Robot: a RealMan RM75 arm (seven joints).
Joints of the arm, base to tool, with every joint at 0 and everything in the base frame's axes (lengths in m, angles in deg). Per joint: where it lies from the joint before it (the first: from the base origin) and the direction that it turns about. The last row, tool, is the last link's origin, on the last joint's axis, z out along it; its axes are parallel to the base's.
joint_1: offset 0 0 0.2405 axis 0 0 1
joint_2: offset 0 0 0 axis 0 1 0
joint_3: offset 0 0 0.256 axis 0 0 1
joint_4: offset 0 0 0 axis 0 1 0
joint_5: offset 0 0 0.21 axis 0 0 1
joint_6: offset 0 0 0 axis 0 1 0
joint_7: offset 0 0 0.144 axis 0 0 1
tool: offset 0 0 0
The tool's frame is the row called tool.
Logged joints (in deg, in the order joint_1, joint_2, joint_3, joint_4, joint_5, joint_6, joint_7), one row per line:
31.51 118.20 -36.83 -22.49 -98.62 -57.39 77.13
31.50 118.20 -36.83 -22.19 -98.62 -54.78 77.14
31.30 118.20 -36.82 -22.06 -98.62 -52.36 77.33
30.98 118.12 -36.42 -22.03 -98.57 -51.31 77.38
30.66 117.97 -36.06 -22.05 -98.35 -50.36 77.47
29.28 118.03 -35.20 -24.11 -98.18 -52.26 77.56
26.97 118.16 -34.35 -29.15 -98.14 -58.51 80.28
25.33 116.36 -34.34 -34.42 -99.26 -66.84 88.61
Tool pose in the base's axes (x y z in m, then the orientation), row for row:
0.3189 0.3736 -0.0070 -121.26 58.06 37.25
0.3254 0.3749 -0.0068 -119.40 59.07 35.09
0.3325 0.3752 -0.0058 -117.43 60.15 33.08
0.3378 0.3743 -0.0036 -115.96 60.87 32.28
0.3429 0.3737 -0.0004 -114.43 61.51 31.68
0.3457 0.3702 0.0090 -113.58 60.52 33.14
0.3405 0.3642 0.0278 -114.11 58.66 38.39
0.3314 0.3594 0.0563 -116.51 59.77 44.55
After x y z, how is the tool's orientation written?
As a rotation vector, in degrees.
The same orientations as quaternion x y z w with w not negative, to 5 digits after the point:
-0.81549 0.39046 0.25051 0.34605
-0.80852 0.39999 0.23761 0.36035
-0.80051 0.41004 0.22550 0.37442
-0.79393 0.41675 0.22101 0.38361
-0.78689 0.42298 0.21785 0.39297
-0.78346 0.41746 0.22860 0.39958
-0.78409 0.40308 0.26379 0.39133
-0.78722 0.40385 0.30101 0.35578

